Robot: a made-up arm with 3 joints. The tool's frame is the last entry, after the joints. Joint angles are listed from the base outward. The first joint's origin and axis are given. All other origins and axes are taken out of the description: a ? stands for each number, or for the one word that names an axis. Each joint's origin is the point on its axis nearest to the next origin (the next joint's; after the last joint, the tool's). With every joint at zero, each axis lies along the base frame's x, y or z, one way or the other. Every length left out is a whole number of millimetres.
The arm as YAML. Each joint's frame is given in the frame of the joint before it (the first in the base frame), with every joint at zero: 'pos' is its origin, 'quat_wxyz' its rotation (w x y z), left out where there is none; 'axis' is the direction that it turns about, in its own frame. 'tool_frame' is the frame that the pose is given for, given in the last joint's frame.
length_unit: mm
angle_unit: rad
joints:
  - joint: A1
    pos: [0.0, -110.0, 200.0]
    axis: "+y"
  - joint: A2
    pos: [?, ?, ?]
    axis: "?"
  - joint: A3
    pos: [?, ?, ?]
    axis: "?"
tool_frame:
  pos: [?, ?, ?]
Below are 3 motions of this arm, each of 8 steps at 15 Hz.
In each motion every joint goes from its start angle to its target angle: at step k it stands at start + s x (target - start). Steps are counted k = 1, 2, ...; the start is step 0. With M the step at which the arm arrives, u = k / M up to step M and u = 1 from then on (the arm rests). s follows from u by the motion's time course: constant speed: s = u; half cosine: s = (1 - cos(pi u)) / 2; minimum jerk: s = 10 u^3 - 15 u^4 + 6 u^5.
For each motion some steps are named. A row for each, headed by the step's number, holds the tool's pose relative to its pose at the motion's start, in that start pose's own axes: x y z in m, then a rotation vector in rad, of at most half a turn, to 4 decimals.
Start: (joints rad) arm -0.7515 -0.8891 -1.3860
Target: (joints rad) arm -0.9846 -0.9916 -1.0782
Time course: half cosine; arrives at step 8
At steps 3, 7, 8:
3: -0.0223 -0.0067 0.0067 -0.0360 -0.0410 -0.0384
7: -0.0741 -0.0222 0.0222 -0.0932 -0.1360 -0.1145
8: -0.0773 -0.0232 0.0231 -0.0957 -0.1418 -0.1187

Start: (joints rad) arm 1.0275 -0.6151 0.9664
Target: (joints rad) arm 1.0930 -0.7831 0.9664
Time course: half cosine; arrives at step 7
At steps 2, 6, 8:
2: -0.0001 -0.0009 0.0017 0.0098 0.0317 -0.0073
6: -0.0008 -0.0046 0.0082 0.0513 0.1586 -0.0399
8: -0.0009 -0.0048 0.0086 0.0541 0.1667 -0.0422

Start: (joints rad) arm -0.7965 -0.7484 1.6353
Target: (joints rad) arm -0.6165 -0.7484 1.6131
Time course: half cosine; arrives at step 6
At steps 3, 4, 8:
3: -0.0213 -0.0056 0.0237 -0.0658 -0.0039 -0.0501
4: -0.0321 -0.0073 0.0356 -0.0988 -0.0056 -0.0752
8: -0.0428 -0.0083 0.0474 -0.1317 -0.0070 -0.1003

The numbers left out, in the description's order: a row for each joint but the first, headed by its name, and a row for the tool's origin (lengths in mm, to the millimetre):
A2: xyz -320.0 0.0 -110.0, axis -x
A3: xyz 0.0 260.0 50.0, axis -z
tool: xyz 300.0 -20.0 0.0

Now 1 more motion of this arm.
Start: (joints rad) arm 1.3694 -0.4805 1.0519
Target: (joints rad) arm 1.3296 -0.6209 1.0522
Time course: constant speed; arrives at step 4
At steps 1, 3, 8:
1: 0.0026 -0.0007 -0.0021 0.0250 0.0261 0.0047
3: 0.0079 -0.0019 -0.0063 0.0745 0.0787 0.0150
8: 0.0105 -0.0025 -0.0086 0.0991 0.1051 0.0205

